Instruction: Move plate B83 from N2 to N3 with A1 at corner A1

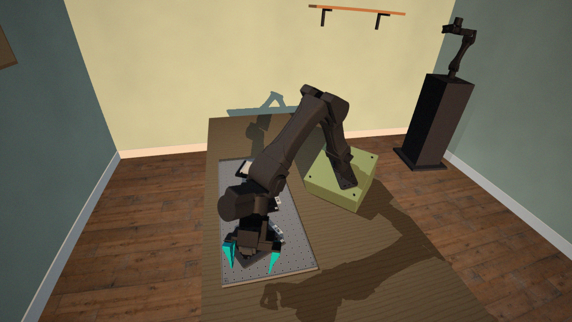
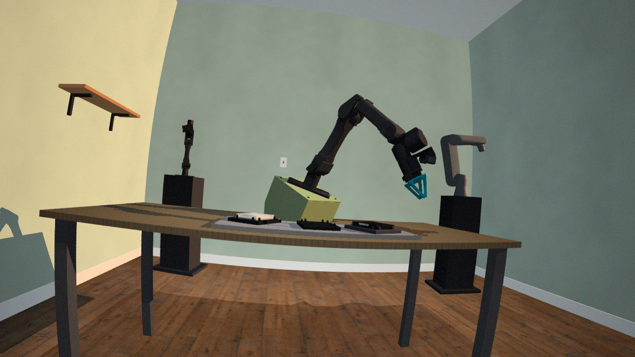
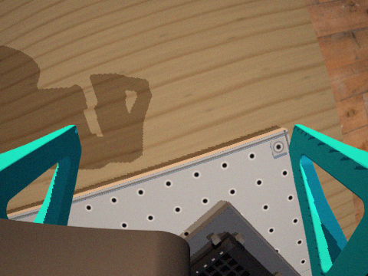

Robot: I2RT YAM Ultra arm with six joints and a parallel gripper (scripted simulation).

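Right now the black 96-well plate is 10 mm behind my hand, 170 mm to the right of it and 110 mm below it. Also, from my hand: N2 label: 90 mm behind, 220 mm to the right, 130 mm below; A1 mark: 100 mm behind, 160 mm to the right, 120 mm below; white plate: 30 mm behind, 570 mm to the right, 110 mm below.
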